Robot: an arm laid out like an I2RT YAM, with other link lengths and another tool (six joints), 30 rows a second.
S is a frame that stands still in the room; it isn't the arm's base.
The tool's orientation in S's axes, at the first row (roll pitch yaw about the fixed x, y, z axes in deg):
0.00, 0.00, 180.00
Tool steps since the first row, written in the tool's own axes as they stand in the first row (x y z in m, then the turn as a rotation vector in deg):
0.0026, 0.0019, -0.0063, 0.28, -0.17, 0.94
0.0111, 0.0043, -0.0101, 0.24, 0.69, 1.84
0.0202, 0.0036, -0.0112, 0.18, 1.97, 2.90
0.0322, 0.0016, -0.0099, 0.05, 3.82, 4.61
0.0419, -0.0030, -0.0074, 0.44, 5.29, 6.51
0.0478, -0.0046, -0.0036, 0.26, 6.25, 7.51
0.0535, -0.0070, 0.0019, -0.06, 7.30, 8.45
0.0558, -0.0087, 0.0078, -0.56, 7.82, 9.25
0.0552, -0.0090, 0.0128, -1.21, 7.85, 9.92
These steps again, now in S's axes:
-0.0026, -0.0019, -0.0063, -0.28, 0.17, 0.94
-0.0111, -0.0043, -0.0101, -0.24, -0.69, 1.84
-0.0202, -0.0036, -0.0112, -0.18, -1.97, 2.90
-0.0322, -0.0016, -0.0099, -0.05, -3.82, 4.61
-0.0419, 0.0030, -0.0074, -0.44, -5.29, 6.51
-0.0478, 0.0046, -0.0036, -0.26, -6.25, 7.51
-0.0535, 0.0070, 0.0019, 0.06, -7.30, 8.45
-0.0558, 0.0087, 0.0078, 0.56, -7.82, 9.25
-0.0552, 0.0090, 0.0128, 1.21, -7.85, 9.92

